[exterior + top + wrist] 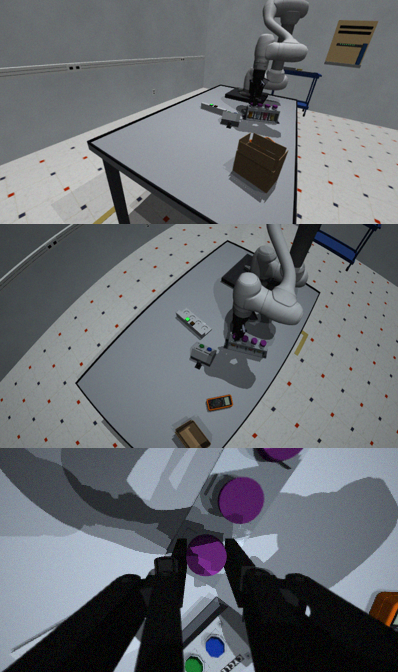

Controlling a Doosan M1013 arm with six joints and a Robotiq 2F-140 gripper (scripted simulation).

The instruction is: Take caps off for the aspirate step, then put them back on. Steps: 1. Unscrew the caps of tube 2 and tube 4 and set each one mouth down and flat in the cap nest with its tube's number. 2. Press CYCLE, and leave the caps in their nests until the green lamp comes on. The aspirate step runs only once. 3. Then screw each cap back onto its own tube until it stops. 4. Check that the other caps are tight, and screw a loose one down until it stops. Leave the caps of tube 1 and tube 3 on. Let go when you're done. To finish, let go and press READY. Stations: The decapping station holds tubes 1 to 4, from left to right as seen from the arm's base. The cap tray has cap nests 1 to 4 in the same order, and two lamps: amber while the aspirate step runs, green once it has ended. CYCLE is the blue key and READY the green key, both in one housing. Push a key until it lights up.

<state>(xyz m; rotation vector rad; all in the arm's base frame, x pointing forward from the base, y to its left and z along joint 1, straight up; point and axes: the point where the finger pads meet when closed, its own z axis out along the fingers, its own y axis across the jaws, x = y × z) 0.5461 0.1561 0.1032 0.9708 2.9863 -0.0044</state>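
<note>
Right now my hand is 20 mm past the purple cap, 50 mm to the right of it and 30 mm above it. The rest, counted from my hand: green key (140 mm ahead, 120 mm to the right, 80 mm below); then blue key (130 mm ahead, 70 mm to the right, 80 mm below); then key housing (150 mm ahead, 90 mm to the right, 90 mm below).
</note>
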